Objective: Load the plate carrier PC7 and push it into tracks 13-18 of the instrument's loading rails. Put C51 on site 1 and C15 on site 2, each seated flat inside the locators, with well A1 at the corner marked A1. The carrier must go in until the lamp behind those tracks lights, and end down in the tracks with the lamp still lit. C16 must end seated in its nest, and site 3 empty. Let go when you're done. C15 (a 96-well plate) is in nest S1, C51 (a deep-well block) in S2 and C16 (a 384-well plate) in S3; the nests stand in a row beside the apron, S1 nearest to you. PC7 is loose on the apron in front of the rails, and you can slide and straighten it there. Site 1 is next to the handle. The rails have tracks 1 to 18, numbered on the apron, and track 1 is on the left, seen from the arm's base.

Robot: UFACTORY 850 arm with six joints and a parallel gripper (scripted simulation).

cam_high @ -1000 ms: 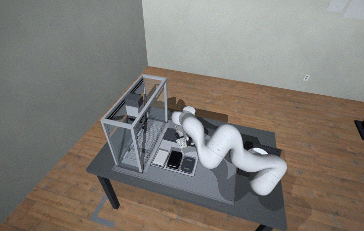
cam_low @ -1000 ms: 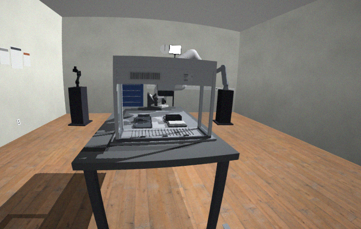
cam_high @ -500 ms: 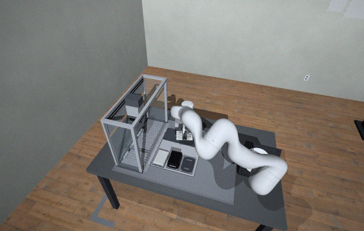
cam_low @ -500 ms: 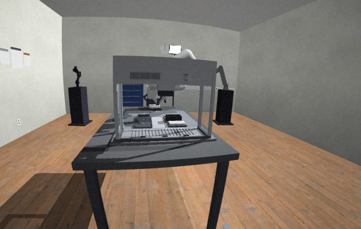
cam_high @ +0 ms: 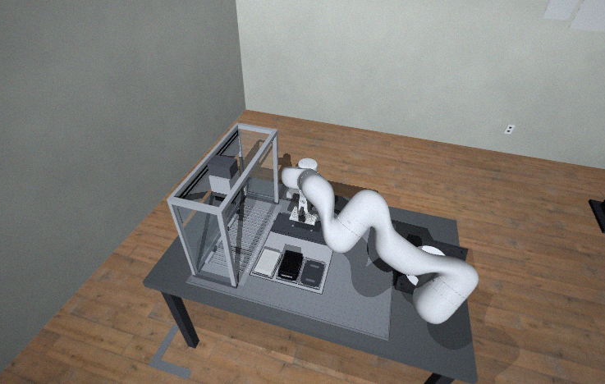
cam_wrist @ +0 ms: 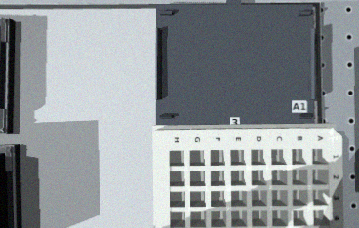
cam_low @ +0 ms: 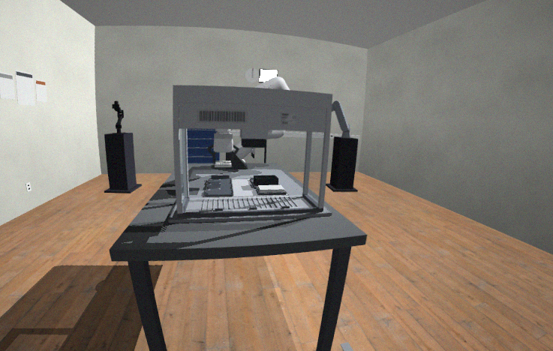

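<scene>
Now: the plate carrier PC7 130 mm below my hand, 20 mm to the right of it and 10 mm ahead of it. The rest, counted from my hand: black deep-well block C51: 230 mm to the left, 110 mm below, 30 mm behind; then nest S2: 230 mm to the left, 140 mm below, 30 mm behind; then white 96-well plate C15: 10 mm below.
</scene>
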